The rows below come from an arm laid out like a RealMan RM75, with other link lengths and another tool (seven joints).
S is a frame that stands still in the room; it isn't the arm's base.
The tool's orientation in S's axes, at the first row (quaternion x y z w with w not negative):
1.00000 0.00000 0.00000 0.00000
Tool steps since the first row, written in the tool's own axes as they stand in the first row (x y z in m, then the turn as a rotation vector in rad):
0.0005 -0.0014 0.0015 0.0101 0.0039 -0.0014
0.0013 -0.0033 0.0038 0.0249 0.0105 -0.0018
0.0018 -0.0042 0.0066 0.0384 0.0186 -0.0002
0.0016 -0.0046 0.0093 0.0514 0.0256 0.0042
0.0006 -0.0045 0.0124 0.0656 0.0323 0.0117
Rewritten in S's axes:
0.0005 0.0014 -0.0015 0.0101 -0.0039 0.0014
0.0013 0.0033 -0.0038 0.0249 -0.0105 0.0018
0.0018 0.0042 -0.0066 0.0384 -0.0186 0.0002
0.0016 0.0046 -0.0093 0.0514 -0.0256 -0.0042
0.0006 0.0045 -0.0124 0.0656 -0.0323 -0.0117

